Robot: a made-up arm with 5 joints.
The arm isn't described. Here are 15 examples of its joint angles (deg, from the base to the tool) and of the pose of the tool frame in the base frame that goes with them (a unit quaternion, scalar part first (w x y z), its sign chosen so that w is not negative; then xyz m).
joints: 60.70 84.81 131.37 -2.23 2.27
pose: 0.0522 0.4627 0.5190 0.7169 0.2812 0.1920 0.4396
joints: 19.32 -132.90 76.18 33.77 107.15
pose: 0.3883 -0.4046 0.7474 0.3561 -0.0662 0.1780 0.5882
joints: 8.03 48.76 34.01 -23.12 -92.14
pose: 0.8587 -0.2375 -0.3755 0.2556 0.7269 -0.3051 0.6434
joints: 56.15 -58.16 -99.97 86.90 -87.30
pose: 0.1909 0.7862 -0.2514 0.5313 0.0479 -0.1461 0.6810
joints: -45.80 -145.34 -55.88 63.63 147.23
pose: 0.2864 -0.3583 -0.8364 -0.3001 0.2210 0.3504 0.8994
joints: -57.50 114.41 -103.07 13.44 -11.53
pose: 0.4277 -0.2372 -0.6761 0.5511 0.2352 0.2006 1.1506
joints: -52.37 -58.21 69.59 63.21 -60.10
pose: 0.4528 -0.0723 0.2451 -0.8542 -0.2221 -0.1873 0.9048
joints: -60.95 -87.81 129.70 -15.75 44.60
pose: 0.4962 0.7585 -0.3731 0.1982 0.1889 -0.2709 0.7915
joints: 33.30 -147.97 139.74 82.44 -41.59
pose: 0.2642 -0.8146 -0.2500 0.4519 0.2282 0.1791 0.6724
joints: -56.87 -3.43 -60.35 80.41 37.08
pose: 0.5051 -0.2815 -0.7931 -0.1916 -0.0219 0.0361 1.1345
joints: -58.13 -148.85 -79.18 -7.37 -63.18
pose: 0.3118 0.4022 -0.5931 0.6239 0.1323 0.3492 1.0832
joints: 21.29 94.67 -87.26 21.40 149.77
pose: 0.3370 0.5292 0.0502 0.7771 0.3220 -0.4006 0.9024
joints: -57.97 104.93 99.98 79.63 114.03
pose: 0.5824 0.2169 0.3656 -0.6928 0.5781 -0.1262 0.8238
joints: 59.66 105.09 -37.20 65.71 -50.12
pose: 0.7931 0.3196 -0.3426 -0.3892 0.5353 -0.4117 0.4960
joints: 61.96 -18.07 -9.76 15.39 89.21
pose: 0.2414 0.9163 0.0604 -0.3138 0.1073 -0.4734 0.0928
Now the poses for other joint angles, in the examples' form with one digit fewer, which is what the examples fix.
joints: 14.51 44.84 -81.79 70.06 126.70
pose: 0.482 0.616 -0.489 0.386 0.175 -0.479 0.766
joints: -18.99 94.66 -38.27 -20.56 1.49
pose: 0.685 -0.246 -0.215 0.651 0.559 0.121 1.105
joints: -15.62 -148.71 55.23 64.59 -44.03
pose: 0.298 -0.395 -0.191 0.848 0.066 0.330 0.700
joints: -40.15 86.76 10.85 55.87 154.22
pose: 0.425 0.807 0.409 -0.005 0.680 -0.085 1.002
